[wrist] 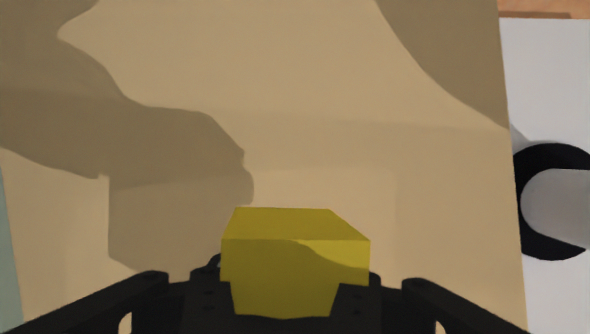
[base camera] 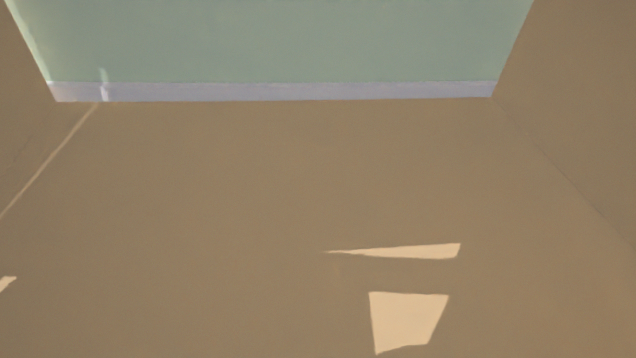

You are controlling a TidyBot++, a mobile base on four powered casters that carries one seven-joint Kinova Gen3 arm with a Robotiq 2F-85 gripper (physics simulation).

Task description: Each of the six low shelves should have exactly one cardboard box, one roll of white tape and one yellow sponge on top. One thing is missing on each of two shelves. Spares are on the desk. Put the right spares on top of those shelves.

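My gripper (wrist: 286, 264) is shut on a yellow sponge (wrist: 295, 262) at the bottom middle of the wrist view. The sponge is held level between the dark fingers, above a broad tan surface (wrist: 320, 75) that looks like a low shelf's top. A dark shadow of the arm and gripper falls on that surface at the left; a gap seems to lie between it and the sponge, its height hard to judge. In the base camera view brown panels (base camera: 260, 190) fill the picture, probably the shelf's inside. No cardboard box or white tape shows in either view.
The robot's white base (wrist: 555, 75) with a black ring and grey arm part (wrist: 560, 205) stands close along the tan surface's right edge. Wooden floor (wrist: 545, 7) shows at the top right. A green wall (base camera: 270, 40) with a pale skirting board (base camera: 270, 91) stands behind the panels.
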